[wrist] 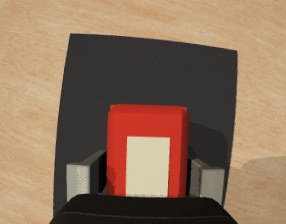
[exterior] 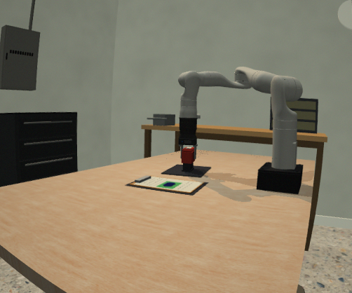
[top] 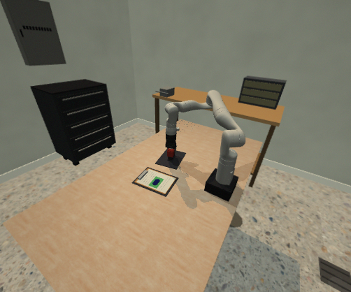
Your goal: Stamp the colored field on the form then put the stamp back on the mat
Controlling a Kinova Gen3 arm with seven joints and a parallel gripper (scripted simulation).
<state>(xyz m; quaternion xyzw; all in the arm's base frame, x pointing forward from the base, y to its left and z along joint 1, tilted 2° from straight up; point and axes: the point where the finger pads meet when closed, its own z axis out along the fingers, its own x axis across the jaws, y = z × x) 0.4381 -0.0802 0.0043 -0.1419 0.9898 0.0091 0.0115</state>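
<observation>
Right now the red stamp is 2 cm below my hand. From my hand the other things lie so: clipboard 5 cm behind, 27 cm to the left, 7 cm below; dark mat 7 cm below.
</observation>
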